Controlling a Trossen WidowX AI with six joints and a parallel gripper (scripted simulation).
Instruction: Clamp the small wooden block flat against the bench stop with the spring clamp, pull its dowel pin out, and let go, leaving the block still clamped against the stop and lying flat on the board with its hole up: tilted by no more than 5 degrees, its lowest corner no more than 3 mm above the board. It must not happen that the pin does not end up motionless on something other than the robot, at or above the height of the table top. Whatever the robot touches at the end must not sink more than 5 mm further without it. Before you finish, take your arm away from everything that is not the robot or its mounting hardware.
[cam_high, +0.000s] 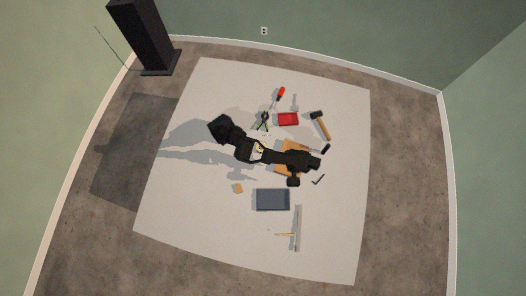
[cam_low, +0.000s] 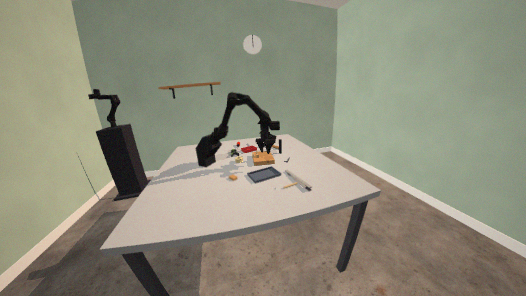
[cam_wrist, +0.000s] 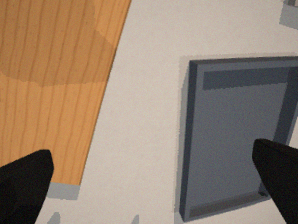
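My gripper is now 11 cm to the right of the dowel pin, 8 cm above it and 2 cm past it. Also, from my hand: small wooden block: 11 cm to the left, 9 cm below, 2 cm behind; bench stop: 13 cm to the left, 9 cm below, 5 cm behind; wooden board: 12 cm below, 11 cm to the left, 2 cm ahead.
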